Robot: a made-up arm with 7 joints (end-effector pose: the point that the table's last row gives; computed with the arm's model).
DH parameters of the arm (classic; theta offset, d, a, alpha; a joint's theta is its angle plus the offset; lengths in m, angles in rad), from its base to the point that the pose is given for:
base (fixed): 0 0 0 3.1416
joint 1: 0 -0.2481 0 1.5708
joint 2: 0 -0.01 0 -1.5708
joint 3: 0 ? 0 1.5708
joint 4: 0 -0.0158 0 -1.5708
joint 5: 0 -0.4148 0 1.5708
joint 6: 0 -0.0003 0 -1.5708
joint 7: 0 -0.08 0 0
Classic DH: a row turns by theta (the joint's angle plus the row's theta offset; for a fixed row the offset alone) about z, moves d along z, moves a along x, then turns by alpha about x.
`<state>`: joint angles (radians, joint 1 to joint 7).
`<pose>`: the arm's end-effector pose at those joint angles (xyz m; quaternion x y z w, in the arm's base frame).
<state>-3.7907 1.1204 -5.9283 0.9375 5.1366 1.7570 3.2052</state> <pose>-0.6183 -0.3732 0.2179 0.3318 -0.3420 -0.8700 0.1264</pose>
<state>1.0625 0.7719 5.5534 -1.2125 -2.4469 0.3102 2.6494</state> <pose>-0.2054 -0.2906 0.9046 -0.8118 0.4249 -0.3943 0.0702</pose>
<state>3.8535 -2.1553 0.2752 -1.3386 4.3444 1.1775 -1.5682</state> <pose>0.0400 -0.2468 -0.3685 0.4133 0.5580 0.6669 0.2703</pose>
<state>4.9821 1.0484 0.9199 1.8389 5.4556 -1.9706 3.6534</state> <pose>0.4531 0.2980 0.2796 -0.2676 -0.9450 0.1420 0.1232</pose>
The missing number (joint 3, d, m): -0.423
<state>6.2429 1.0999 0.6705 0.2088 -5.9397 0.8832 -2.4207</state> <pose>0.8210 -0.1012 0.5545 -0.5844 -0.2067 0.3240 0.7147</pose>
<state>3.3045 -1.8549 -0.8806 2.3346 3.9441 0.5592 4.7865</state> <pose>0.1202 -0.3075 0.4315 -0.8081 -0.1250 -0.3099 0.4850</pose>
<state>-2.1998 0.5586 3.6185 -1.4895 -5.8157 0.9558 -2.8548</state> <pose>-0.2295 0.6184 0.4626 0.6475 0.4925 0.0431 0.5800</pose>
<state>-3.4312 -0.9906 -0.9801 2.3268 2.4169 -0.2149 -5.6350</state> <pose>0.0359 -0.2798 0.4556 -0.6084 -0.0721 -0.5441 0.5732</pose>
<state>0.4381 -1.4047 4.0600 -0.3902 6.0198 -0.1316 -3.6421</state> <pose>-0.8282 0.2165 0.5258 -0.8470 0.1256 -0.5113 0.0737</pose>
